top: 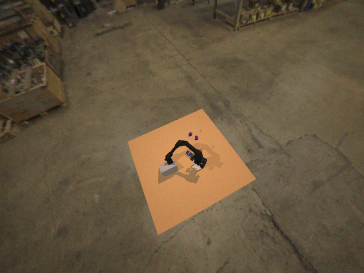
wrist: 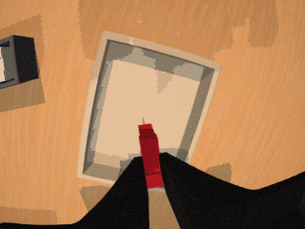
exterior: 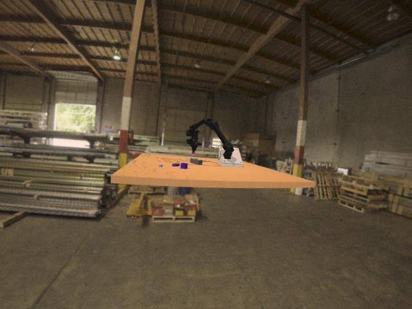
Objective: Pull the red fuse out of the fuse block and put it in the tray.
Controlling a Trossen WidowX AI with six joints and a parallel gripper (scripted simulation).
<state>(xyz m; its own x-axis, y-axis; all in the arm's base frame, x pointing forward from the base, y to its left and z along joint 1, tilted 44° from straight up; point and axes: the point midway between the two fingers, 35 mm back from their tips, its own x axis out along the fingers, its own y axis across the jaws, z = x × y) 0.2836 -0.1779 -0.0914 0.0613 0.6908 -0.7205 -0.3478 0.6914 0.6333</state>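
The tray lies 9 cm below my gripper tip. From my gripper tip the other things lie so: red fuse: 1 cm below.
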